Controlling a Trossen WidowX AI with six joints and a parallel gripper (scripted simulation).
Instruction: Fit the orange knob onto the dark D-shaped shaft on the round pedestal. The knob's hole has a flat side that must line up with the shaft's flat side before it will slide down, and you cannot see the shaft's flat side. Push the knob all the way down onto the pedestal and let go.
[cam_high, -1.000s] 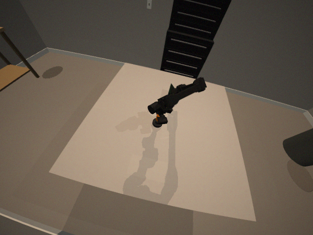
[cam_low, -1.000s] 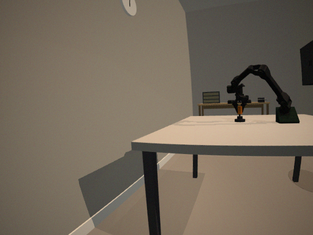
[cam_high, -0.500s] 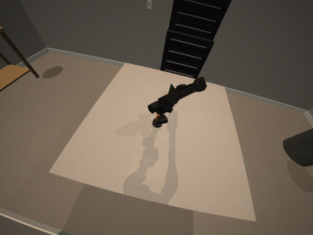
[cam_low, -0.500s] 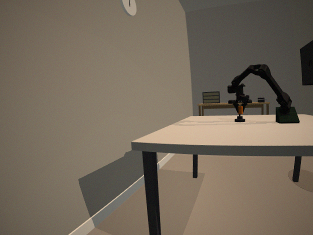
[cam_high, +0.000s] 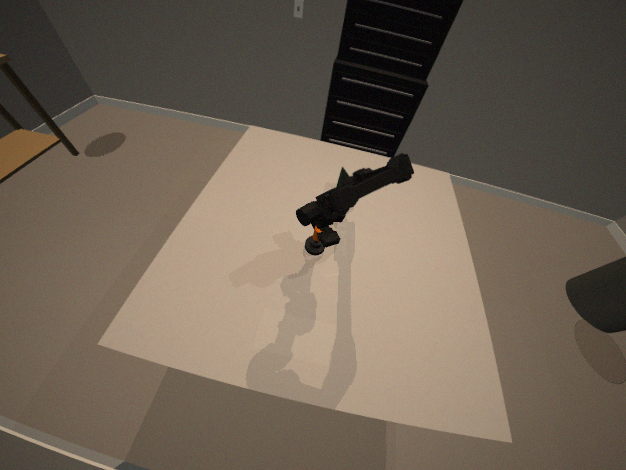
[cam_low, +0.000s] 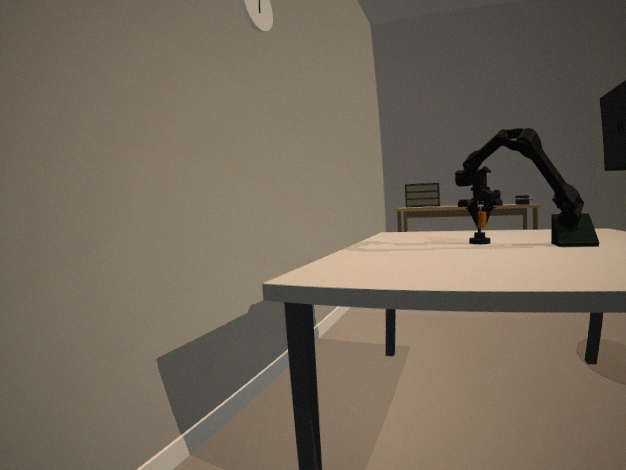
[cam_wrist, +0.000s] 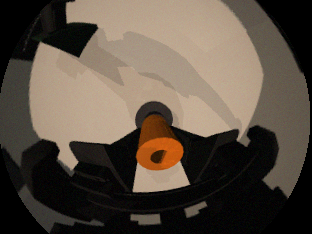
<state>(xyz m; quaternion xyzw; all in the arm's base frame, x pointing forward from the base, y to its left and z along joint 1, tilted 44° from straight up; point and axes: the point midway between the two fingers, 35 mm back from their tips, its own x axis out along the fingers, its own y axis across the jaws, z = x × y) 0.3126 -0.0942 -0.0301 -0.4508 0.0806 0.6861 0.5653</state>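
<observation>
My gripper tip is now 4 cm above the dark round pedestal and 1 cm short of it. Round my gripper tip: orange knob 2 cm above.
</observation>
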